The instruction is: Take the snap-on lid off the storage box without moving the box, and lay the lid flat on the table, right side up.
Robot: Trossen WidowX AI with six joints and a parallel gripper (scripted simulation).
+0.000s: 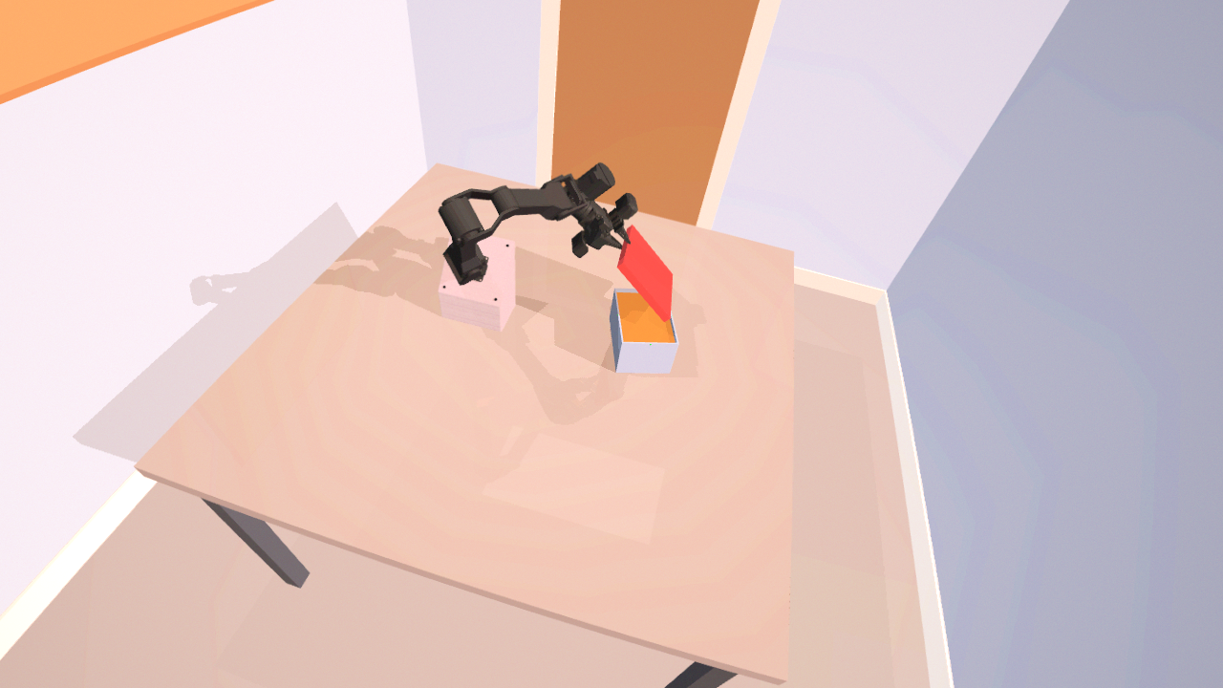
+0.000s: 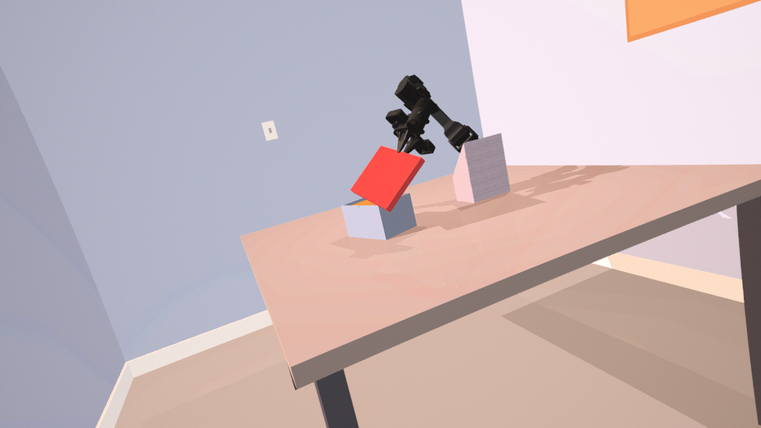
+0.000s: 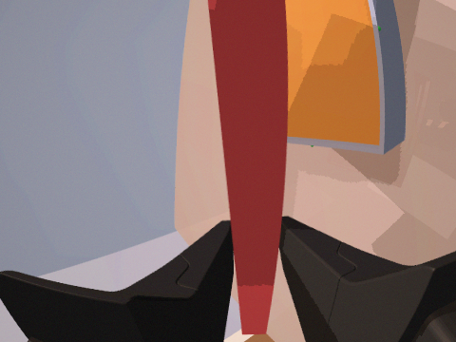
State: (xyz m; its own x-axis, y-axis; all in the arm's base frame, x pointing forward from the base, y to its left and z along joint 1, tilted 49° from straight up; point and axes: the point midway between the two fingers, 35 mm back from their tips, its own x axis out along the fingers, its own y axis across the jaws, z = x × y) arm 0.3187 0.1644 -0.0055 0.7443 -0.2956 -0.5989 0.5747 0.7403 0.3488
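The red lid lies 60 mm ahead of my gripper tip, 50 mm below it and 10 mm to the right of it. The rest, counted from my gripper tip: grey storage box 180 mm below, 90 mm ahead, 80 mm to the right.
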